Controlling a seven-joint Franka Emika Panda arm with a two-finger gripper.
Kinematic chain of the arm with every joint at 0, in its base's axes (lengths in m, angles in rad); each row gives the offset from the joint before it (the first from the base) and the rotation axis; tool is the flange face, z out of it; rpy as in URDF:
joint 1: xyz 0 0 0.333 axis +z
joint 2: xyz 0 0 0 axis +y
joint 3: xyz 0 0 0.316 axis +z
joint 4: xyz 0.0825 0 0 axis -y
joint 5: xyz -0.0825 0 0.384 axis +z
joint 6: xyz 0 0 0 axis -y
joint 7: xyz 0.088 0 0 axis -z
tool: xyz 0 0 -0.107 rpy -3.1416 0 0
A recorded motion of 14 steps. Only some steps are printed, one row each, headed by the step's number.
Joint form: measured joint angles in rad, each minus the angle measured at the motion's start. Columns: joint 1, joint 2, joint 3, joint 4, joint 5, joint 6, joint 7.
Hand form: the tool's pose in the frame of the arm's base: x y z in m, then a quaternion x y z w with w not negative. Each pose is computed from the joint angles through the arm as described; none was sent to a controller.
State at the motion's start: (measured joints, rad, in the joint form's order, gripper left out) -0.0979 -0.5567 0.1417 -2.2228 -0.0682 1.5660 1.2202
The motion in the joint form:
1: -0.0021 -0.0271 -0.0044 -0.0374 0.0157 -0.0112 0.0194
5: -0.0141 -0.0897 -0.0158 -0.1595 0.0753 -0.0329 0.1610
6: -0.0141 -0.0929 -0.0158 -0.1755 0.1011 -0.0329 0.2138
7: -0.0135 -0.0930 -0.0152 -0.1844 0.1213 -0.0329 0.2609
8: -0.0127 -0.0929 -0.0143 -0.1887 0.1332 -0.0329 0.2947
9: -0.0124 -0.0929 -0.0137 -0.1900 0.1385 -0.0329 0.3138
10: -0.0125 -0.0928 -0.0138 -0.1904 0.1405 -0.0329 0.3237
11: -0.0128 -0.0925 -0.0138 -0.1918 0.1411 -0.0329 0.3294
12: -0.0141 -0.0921 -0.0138 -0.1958 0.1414 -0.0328 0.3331
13: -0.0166 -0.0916 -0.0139 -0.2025 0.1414 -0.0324 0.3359
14: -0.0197 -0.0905 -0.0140 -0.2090 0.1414 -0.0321 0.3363
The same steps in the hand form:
1: 0.3604 0.0172 0.5652 0.81431 -0.57346 -0.01346 0.08863
5: 0.3334 0.0119 0.5288 0.76006 -0.64073 -0.05823 0.09160
6: 0.3311 0.0142 0.5224 0.74176 -0.66135 -0.06889 0.08758
7: 0.3301 0.0166 0.5183 0.72540 -0.67877 -0.07661 0.08477
8: 0.3296 0.0184 0.5163 0.71377 -0.69071 -0.08056 0.08346
9: 0.3295 0.0192 0.5157 0.70717 -0.69737 -0.08190 0.08292
10: 0.3295 0.0194 0.5154 0.70356 -0.70097 -0.08238 0.08274
11: 0.3293 0.0193 0.5147 0.70134 -0.70307 -0.08298 0.08332
12: 0.3290 0.0187 0.5128 0.69928 -0.70475 -0.08452 0.08478
13: 0.3283 0.0176 0.5096 0.69692 -0.70651 -0.08696 0.08709
14: 0.3278 0.0163 0.5064 0.69517 -0.70759 -0.08973 0.08942

